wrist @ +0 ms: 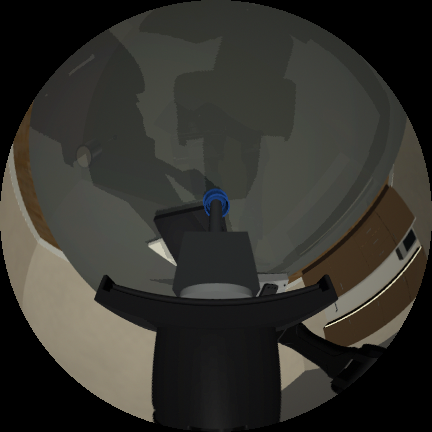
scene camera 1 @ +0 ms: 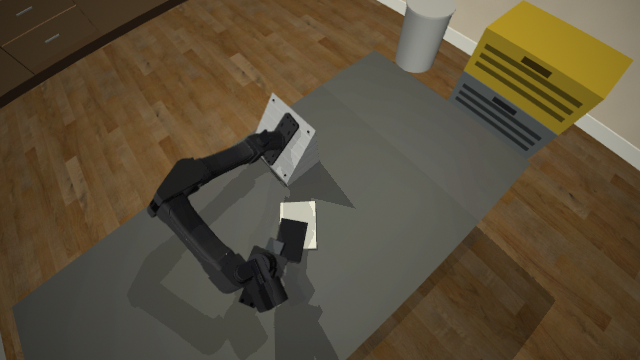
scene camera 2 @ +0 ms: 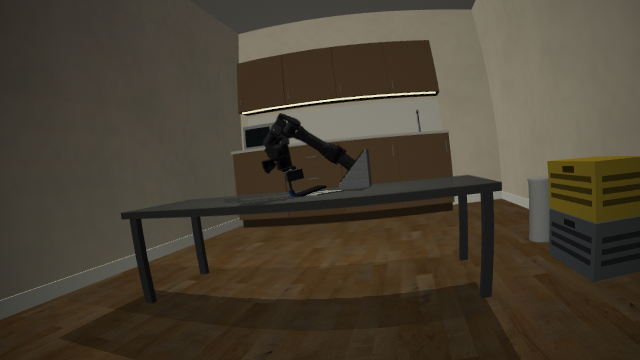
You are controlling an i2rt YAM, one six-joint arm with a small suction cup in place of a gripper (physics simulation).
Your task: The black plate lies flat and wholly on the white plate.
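Seen in the pictures: hand, tool point: (wrist: 215, 193); arm's base, link origin: (scene camera 1: 279, 140) (scene camera 2: 353, 167).
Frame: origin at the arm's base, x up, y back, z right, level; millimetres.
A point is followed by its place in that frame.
The black plate (scene camera 1: 293, 237) @[x -82, y -289, z 149 mm] (scene camera 2: 311, 190) @[x -86, y -322, z 143 mm] (wrist: 173, 229) @[x -93, y -335, z 177 mm] lies partly over the near left corner of the white plate (scene camera 1: 298, 212) @[x -101, y -222, z 87 mm] (scene camera 2: 331, 191) @[x -101, y -268, z 64 mm] (wrist: 160, 249) @[x -101, y -334, z 108 mm] and overhangs it towards the arm. In the side view it is tilted, low at the arm's end and raised at the far end. My suction cup (scene camera 2: 291, 193) (wrist: 215, 203) @[x -110, y -308, z 240 mm] is blue and sits down on the plate's near edge, at a corner. In the overhead view the cup is hidden under the wrist tool.
Both plates lie on a grey table (scene camera 1: 402, 156) @[x -107, y -276, z -350 mm] (scene camera 2: 402, 188) @[x -107, y -399, z -279 mm]. The arm's base is bolted to a grey wedge mount (scene camera 1: 277, 117) @[x 44, y 55, z -35 mm] (scene camera 2: 358, 174) @[x -38, y -104, z -40 mm] behind the plates. On the floor beyond the table stand a white bin (scene camera 1: 423, 36) (scene camera 2: 538, 210) and a yellow crate stacked on a grey one (scene camera 1: 550, 58) (scene camera 2: 595, 188).
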